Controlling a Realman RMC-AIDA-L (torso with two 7-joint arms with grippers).
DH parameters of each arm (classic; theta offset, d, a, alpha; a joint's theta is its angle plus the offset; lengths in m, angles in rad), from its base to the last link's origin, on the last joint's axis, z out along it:
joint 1: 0 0.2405 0 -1.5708
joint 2: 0 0 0 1.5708
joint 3: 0 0.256 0 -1.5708
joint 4: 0 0 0 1.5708
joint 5: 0 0.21 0 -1.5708
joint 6: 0 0 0 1.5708
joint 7: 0 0.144 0 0
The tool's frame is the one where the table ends.
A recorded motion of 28 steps. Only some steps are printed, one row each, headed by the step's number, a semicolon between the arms.
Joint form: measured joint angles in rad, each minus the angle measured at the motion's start. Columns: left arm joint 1, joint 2, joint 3, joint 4, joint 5, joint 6, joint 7; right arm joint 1, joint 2, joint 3, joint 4, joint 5, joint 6, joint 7.
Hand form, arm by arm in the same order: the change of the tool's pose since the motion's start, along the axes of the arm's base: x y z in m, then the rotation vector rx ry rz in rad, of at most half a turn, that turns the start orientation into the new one. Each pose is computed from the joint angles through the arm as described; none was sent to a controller.
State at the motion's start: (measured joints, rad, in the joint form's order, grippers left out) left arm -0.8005 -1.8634 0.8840 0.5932 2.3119 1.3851 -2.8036; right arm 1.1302 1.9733 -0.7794 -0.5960 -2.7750 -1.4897 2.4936
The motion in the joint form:
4: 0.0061 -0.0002 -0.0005 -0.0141 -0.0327 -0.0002 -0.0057; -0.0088 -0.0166 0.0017 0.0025 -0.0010 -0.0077 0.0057
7: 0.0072 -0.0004 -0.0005 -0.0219 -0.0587 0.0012 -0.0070; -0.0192 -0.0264 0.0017 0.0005 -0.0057 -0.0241 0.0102
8: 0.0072 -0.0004 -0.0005 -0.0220 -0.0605 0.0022 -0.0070; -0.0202 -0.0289 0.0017 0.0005 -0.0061 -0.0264 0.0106
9: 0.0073 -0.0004 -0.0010 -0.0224 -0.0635 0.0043 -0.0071; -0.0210 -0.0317 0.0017 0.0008 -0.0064 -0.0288 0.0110
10: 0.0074 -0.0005 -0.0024 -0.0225 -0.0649 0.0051 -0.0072; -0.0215 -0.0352 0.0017 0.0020 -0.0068 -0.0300 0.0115
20: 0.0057 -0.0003 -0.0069 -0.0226 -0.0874 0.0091 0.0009; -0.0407 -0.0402 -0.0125 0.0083 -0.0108 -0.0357 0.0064
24: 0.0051 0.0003 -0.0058 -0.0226 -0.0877 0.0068 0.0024; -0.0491 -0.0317 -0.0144 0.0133 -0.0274 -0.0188 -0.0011
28: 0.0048 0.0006 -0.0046 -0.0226 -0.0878 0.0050 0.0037; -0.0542 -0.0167 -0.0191 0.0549 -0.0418 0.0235 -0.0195
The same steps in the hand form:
4: -0.0001 -0.0019 -0.0023 0.0028 -0.0367 0.0190; 0.0059 0.0005 0.0073 0.0084 -0.0055 -0.0190
7: 0.0019 -0.0021 -0.0036 0.0052 -0.0643 0.0248; 0.0117 -0.0014 0.0121 0.0047 -0.0132 -0.0381
8: 0.0022 -0.0022 -0.0037 0.0047 -0.0664 0.0247; 0.0124 -0.0014 0.0133 0.0049 -0.0145 -0.0403
9: 0.0026 -0.0024 -0.0038 0.0038 -0.0704 0.0250; 0.0131 -0.0014 0.0145 0.0051 -0.0158 -0.0426
10: 0.0028 -0.0024 -0.0037 0.0043 -0.0730 0.0255; 0.0138 -0.0012 0.0159 0.0063 -0.0175 -0.0448
20: 0.0067 -0.0011 -0.0031 0.0104 -0.0963 0.0149; 0.0243 -0.0057 0.0167 -0.0071 -0.0352 -0.0605
24: 0.0068 -0.0007 -0.0028 0.0123 -0.0943 0.0126; 0.0301 -0.0073 0.0130 -0.0072 -0.0511 -0.0594
28: 0.0068 -0.0004 -0.0027 0.0133 -0.0924 0.0108; 0.0387 -0.0115 0.0002 -0.0228 -0.0645 -0.0574

